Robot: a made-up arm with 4 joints.
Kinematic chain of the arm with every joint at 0, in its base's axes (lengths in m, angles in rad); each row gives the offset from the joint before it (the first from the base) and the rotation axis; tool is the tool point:
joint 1: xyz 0 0 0.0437 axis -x
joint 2: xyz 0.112 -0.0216 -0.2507 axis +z
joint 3: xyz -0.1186 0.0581 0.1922 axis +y
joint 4: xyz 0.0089 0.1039 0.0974 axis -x
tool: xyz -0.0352 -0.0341 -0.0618
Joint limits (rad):
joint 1: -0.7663..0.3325
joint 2: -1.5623..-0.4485
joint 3: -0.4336..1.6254
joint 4: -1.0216..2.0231
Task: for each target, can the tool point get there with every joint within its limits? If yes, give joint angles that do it. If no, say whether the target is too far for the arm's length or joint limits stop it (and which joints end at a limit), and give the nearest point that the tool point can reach.
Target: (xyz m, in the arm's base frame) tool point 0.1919 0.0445 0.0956
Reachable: yes | joints -0.4428 -1.4222 0.7721 1.0310
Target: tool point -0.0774 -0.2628 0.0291
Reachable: no: joint limits stop it (at a limit: joint 1, joint 2) | nearest point 0.0581 0.0356 0.1646 | short by 0.355 m
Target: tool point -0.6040 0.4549 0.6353
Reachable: no: too far | nearest point -0.0225 0.1167 0.1955 | short by 0.804 m
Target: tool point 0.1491 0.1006 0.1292
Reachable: yes | joints -0.1864 -1.0909 0.3314 1.4220
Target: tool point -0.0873 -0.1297 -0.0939
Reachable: no: joint limits stop it (at a limit: joint 1, joint 2, joint 3) | nearest point 0.0051 0.1304 -0.0171 | short by 0.286 m
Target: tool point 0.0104 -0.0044 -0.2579
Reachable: no: joint limits stop it (at a limit: joint 1, joint 2, joint 3) | nearest point 0.0323 0.1480 -0.0515 | short by 0.257 m
